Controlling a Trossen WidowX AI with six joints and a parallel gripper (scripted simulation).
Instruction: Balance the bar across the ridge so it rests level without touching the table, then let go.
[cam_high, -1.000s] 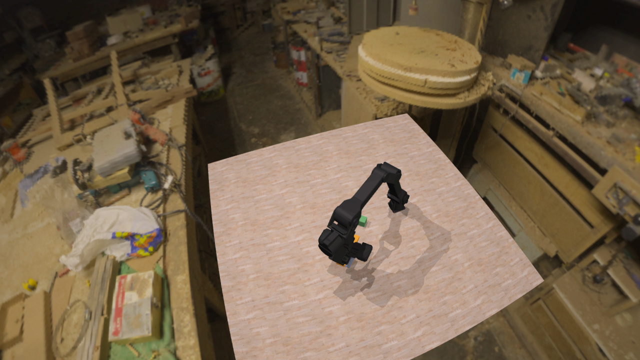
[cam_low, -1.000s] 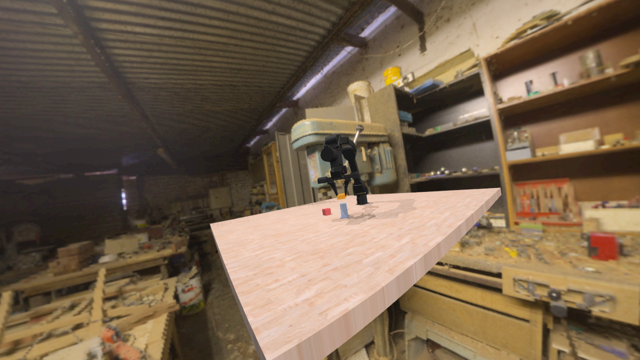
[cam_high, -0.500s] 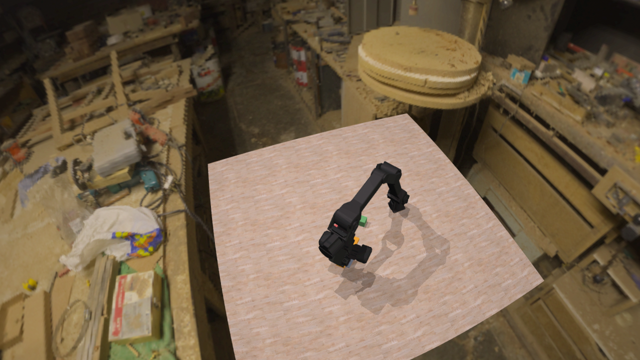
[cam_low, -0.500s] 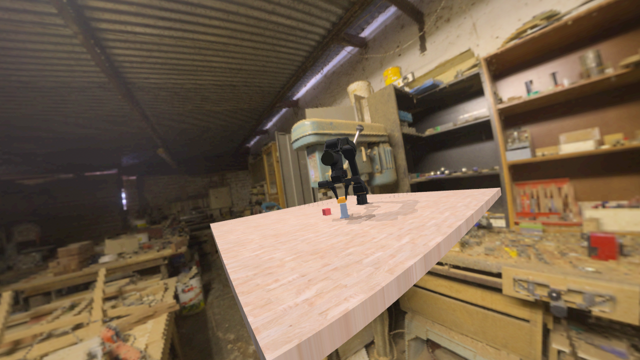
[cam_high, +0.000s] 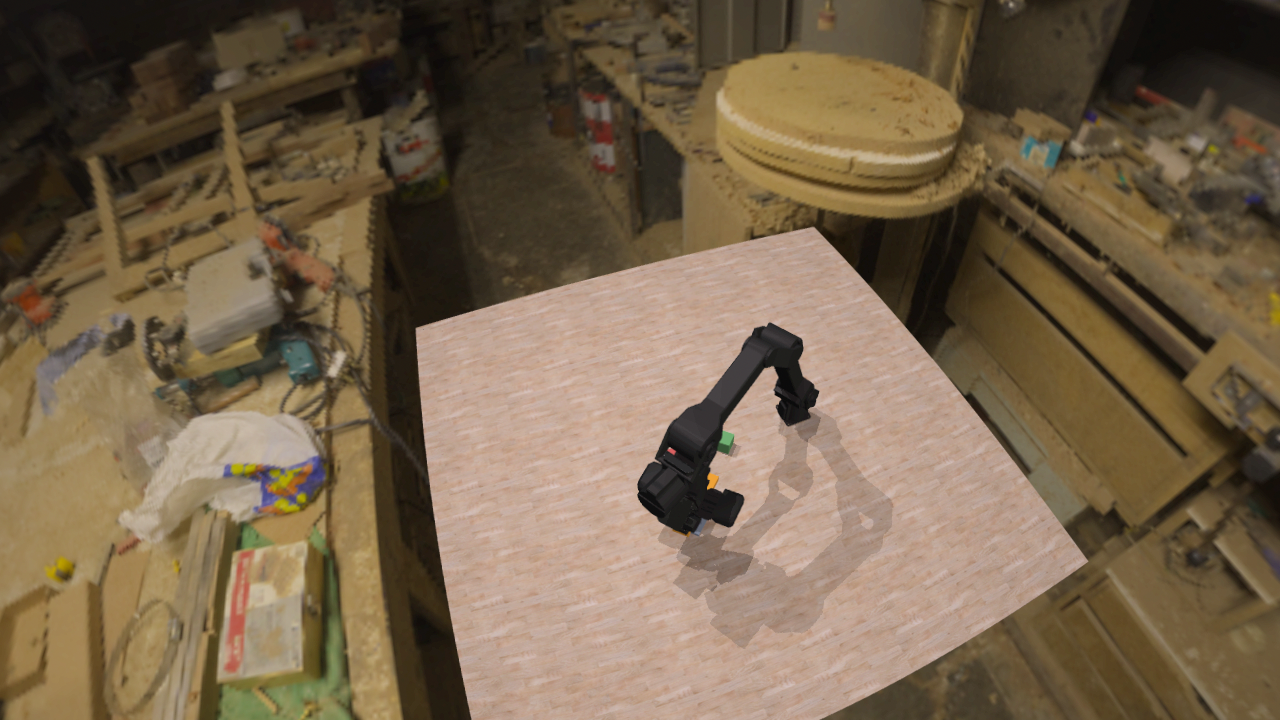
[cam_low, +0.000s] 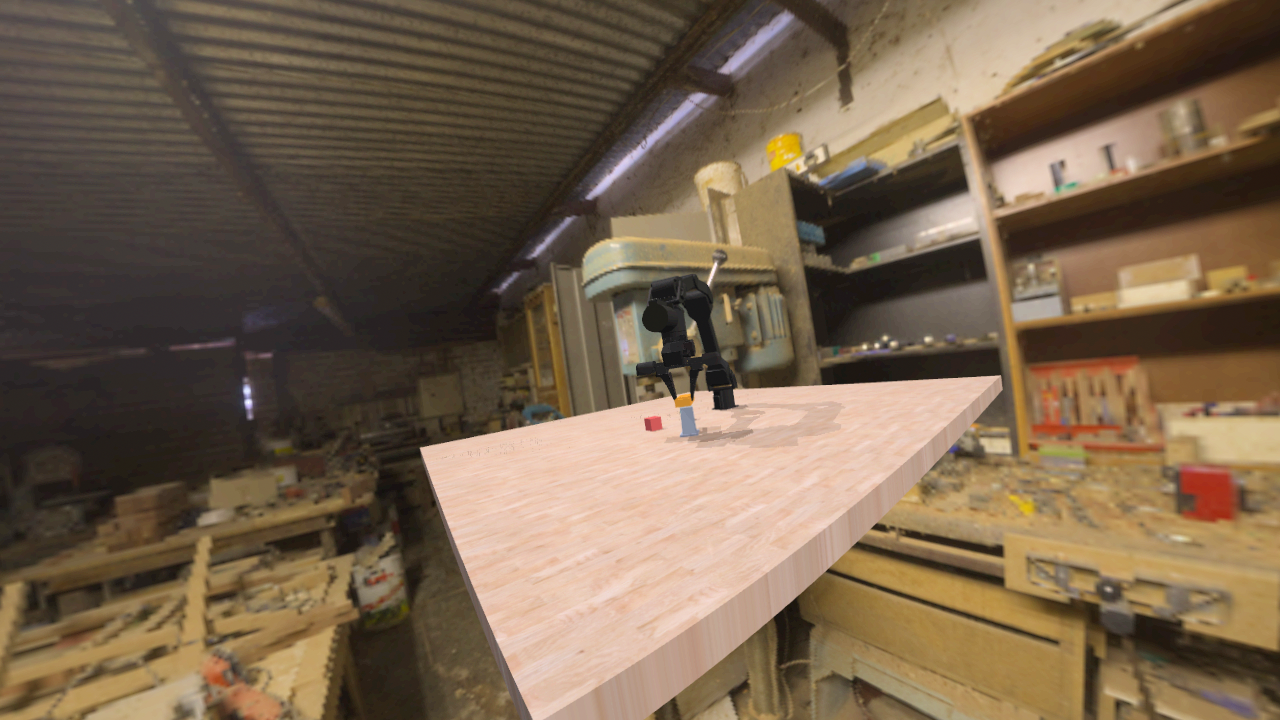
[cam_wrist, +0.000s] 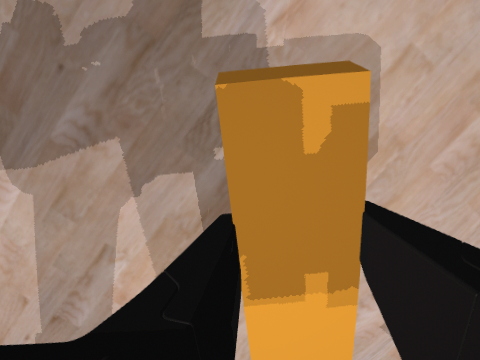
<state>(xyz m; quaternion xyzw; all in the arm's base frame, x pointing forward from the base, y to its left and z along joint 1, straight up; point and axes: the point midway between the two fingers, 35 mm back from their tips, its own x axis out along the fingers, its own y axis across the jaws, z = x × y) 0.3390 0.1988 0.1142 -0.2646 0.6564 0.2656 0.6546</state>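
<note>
Right now the orange bar is 20 mm behind my gripper tip and 20 mm to the right of it. Also, from my gripper tip: green cube 150 mm behind, 170 mm to the right, 60 mm below; then red cube 30 mm behind, 170 mm to the right, 60 mm below.
</note>
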